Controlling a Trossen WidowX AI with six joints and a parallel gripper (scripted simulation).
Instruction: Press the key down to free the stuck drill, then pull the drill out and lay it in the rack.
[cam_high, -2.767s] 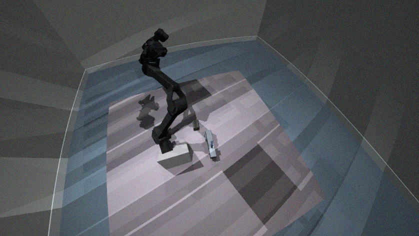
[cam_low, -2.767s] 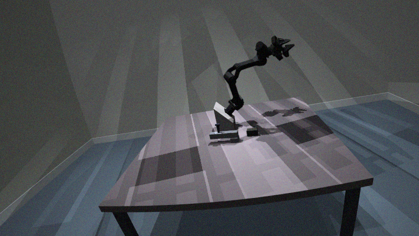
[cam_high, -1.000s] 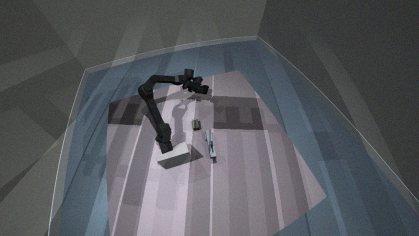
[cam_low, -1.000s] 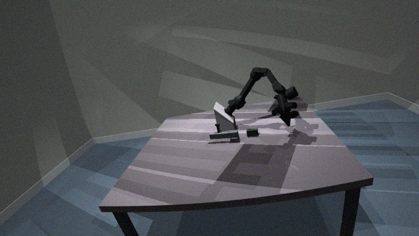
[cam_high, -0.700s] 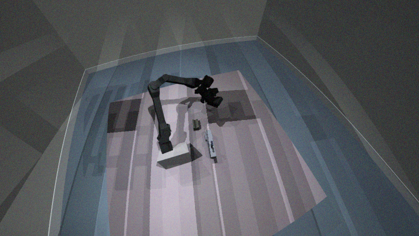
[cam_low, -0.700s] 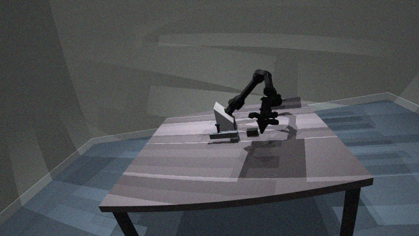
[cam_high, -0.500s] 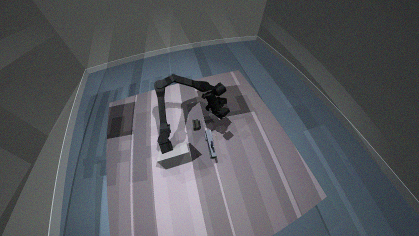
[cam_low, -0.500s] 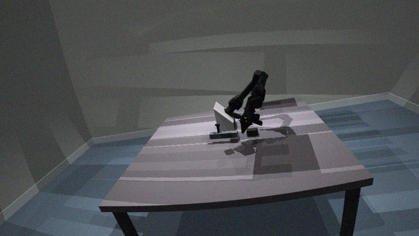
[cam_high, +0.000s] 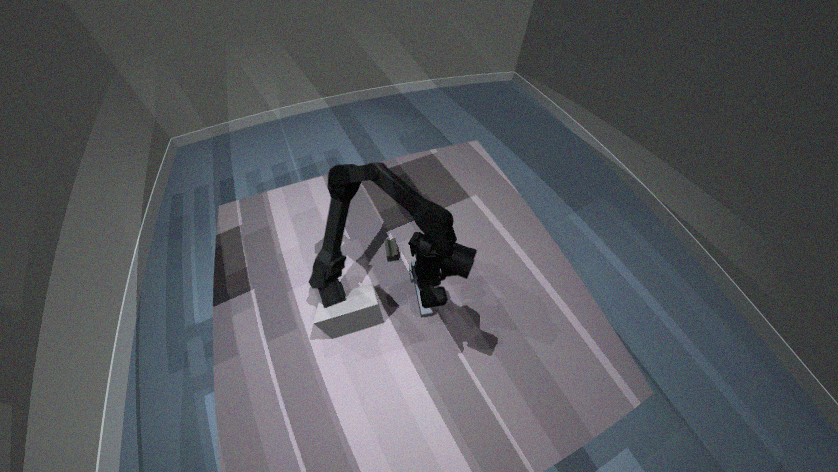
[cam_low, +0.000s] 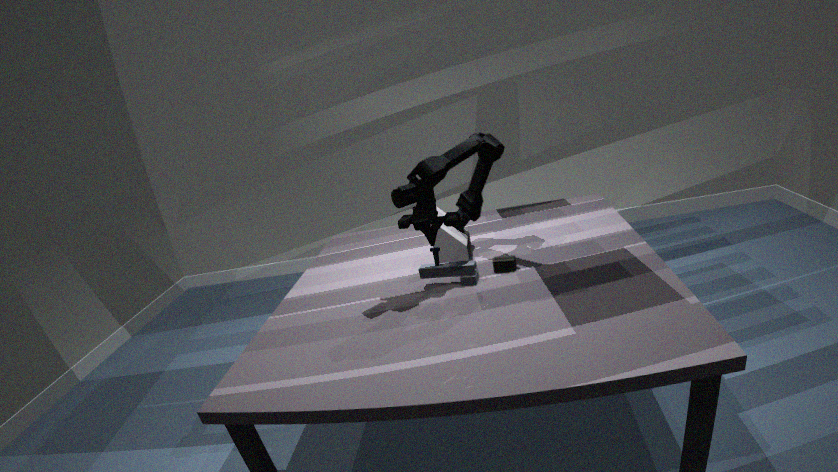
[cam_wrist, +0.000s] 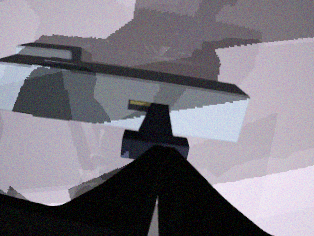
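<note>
The small dark piece is 40 mm below my gripper tip. Round my gripper tip: grey bar (100 mm below, 40 mm to the left, 10 mm ahead); yellowish key (90 mm below, 60 mm to the left, 10 mm ahead); rack (220 mm to the left, 120 mm below, 20 mm behind).
</note>
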